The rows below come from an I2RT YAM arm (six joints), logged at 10 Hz.
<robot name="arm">
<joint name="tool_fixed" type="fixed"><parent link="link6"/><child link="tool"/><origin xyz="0 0 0" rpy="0 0 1.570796"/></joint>
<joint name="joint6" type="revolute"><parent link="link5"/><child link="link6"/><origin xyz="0.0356 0 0.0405" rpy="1.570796 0 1.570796"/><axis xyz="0 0 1"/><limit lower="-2.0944" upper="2.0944"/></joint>
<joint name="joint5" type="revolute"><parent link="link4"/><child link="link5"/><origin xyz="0.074 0.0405 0.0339" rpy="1.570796 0 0"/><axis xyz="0 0 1"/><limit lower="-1.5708" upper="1.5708"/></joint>
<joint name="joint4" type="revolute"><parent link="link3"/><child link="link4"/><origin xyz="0.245 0.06 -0.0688"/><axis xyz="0 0 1"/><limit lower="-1.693" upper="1.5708"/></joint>
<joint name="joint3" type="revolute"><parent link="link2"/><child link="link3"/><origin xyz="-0.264 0 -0.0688" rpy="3.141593 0 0"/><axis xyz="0 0 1"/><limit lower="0" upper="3.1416"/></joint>
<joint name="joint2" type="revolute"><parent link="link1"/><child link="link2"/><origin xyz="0.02 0.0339 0.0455" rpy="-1.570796 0 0"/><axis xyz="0 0 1"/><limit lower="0" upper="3.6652"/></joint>
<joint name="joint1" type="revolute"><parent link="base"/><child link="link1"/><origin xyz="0 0 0.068"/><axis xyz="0 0 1"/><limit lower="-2.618" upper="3.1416"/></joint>
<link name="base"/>
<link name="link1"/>
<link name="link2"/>
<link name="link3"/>
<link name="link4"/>
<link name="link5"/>
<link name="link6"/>
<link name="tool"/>
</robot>
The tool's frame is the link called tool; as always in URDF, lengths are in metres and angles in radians.
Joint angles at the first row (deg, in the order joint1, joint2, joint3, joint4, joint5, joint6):
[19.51, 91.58, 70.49, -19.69, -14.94, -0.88]
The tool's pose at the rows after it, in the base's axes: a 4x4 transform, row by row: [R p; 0 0 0 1], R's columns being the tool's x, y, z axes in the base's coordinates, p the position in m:
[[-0.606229 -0.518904 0.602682 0.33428], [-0.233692 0.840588 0.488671 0.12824], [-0.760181 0.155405 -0.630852 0.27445], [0 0 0 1]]
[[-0.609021 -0.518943 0.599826 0.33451], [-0.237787 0.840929 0.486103 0.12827], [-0.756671 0.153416 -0.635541 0.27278], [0 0 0 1]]
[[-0.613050 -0.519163 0.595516 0.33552], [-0.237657 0.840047 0.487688 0.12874], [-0.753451 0.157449 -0.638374 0.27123], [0 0 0 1]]
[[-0.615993 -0.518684 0.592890 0.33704], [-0.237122 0.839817 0.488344 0.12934], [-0.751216 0.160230 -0.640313 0.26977], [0 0 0 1]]
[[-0.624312 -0.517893 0.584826 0.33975], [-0.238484 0.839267 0.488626 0.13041], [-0.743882 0.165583 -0.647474 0.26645], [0 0 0 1]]
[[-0.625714 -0.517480 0.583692 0.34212], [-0.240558 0.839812 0.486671 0.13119], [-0.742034 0.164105 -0.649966 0.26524], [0 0 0 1]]
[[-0.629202 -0.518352 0.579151 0.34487], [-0.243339 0.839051 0.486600 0.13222], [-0.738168 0.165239 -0.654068 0.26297], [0 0 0 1]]
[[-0.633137 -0.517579 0.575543 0.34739], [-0.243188 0.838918 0.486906 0.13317], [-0.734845 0.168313 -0.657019 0.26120], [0 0 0 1]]
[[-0.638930 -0.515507 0.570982 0.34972], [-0.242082 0.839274 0.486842 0.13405], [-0.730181 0.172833 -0.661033 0.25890], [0 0 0 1]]
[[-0.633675 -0.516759 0.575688 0.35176], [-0.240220 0.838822 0.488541 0.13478], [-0.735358 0.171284 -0.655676 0.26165], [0 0 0 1]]
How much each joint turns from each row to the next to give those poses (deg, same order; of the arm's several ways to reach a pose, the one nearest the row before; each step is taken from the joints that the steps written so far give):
[0.00, -0.35, -0.35, 0.00, -0.09, -0.18]
[0.00, 0.17, -0.09, -0.09, 0.09, -0.17]
[0.00, 0.36, 0.09, 0.00, -0.18, 0.09]
[0.00, 0.43, 0.17, 0.09, -0.08, 0.09]
[0.00, 0.88, 0.36, -0.09, -0.18, 0.08]
[0.00, 0.62, 0.43, 0.01, 0.09, -0.08]
[0.00, 0.79, 0.44, -0.01, -0.09, -0.09]
[0.00, 0.70, 0.44, 0.01, -0.09, 0.08]
[0.00, 0.70, 0.35, 0.00, -0.09, 0.18]
[0.00, 0.27, 0.79, -0.09, 0.00, 0.00]

